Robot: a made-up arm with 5 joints.
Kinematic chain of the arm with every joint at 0, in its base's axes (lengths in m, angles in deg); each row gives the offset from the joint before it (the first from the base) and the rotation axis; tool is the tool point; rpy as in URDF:
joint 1: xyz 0 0 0.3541 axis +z
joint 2: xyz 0 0 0 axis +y
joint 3: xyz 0.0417 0 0.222 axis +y
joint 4: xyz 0.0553 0 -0.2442 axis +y
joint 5: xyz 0.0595 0 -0.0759 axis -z
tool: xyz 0 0 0 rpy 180 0 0
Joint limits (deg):
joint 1: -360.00..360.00
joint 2: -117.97..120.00
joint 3: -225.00..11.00
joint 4: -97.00..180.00
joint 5: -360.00..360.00
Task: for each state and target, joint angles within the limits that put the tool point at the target. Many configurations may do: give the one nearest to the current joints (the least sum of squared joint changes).
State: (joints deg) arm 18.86 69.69 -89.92 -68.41 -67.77
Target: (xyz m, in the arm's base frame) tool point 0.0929 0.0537 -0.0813
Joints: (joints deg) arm 30.03 120.00 -76.65 -46.29 -67.77
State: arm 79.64 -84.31 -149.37 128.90 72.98
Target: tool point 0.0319 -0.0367 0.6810
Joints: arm 131.00 -61.37 -93.98 142.74 72.98
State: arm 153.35 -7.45 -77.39 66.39 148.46
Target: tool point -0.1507 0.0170 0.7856
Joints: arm 173.56 -34.76 -95.40 62.86 148.46
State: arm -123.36 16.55 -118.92 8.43 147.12
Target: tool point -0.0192 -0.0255 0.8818
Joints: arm -126.98 -32.20 -107.11 -4.00 147.12
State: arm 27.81 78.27 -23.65 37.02 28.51
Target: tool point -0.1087 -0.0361 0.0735
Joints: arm 18.37 111.18 -37.91 31.45 28.51
